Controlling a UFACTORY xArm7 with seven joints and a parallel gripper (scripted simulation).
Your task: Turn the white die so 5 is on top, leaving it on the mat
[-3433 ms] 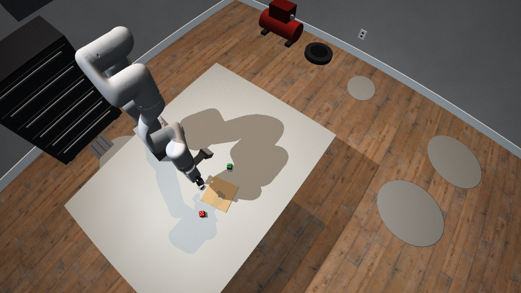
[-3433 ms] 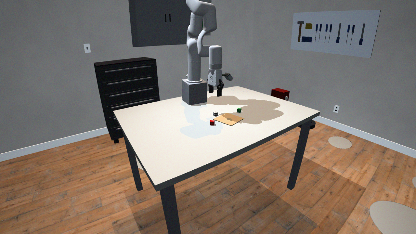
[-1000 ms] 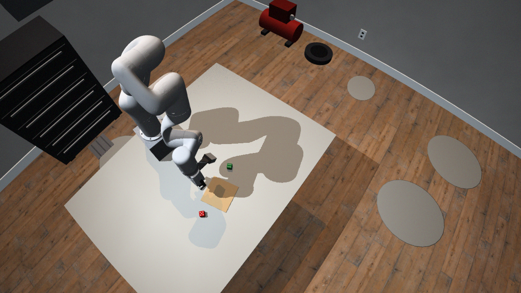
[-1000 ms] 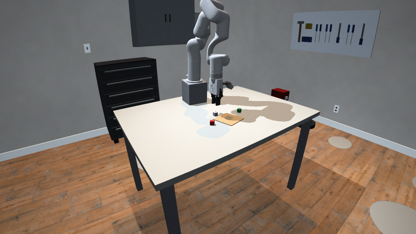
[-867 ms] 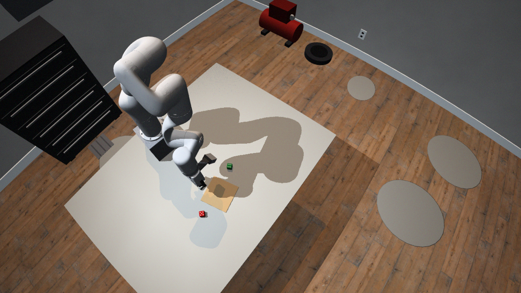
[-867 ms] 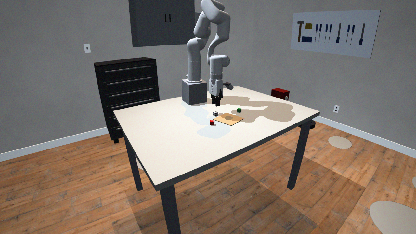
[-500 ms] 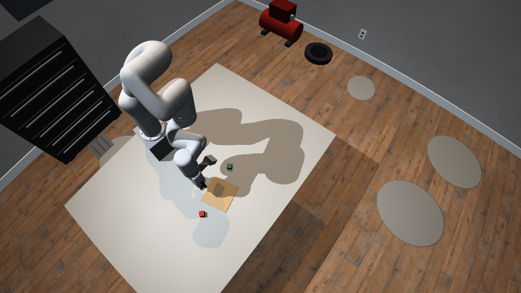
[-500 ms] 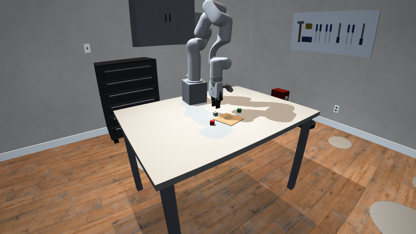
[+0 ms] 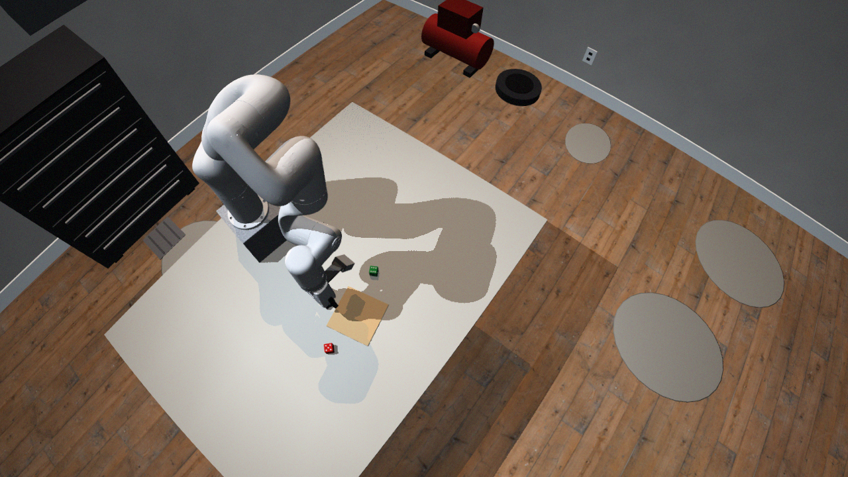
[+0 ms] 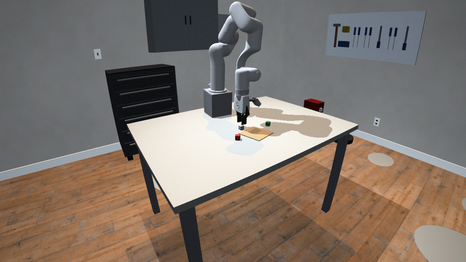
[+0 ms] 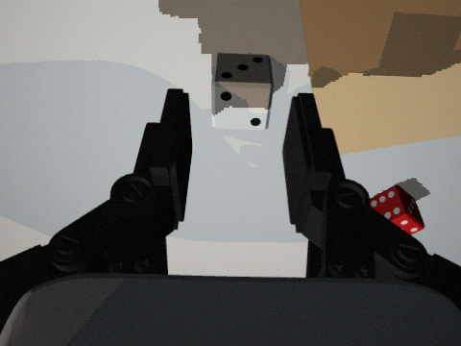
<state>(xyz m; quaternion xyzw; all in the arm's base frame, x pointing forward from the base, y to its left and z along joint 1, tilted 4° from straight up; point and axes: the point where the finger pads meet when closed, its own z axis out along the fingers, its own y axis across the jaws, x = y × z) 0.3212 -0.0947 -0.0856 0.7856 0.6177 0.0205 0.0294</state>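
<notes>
My gripper is now 4 cm above the white die. The rest, counted from my hand: green die: 15 cm to the left, 7 cm ahead, 4 cm below; then red die: 12 cm to the right, 8 cm ahead, 4 cm below; then tan mat: 10 cm ahead, 6 cm below, 1 cm to the left.
</notes>
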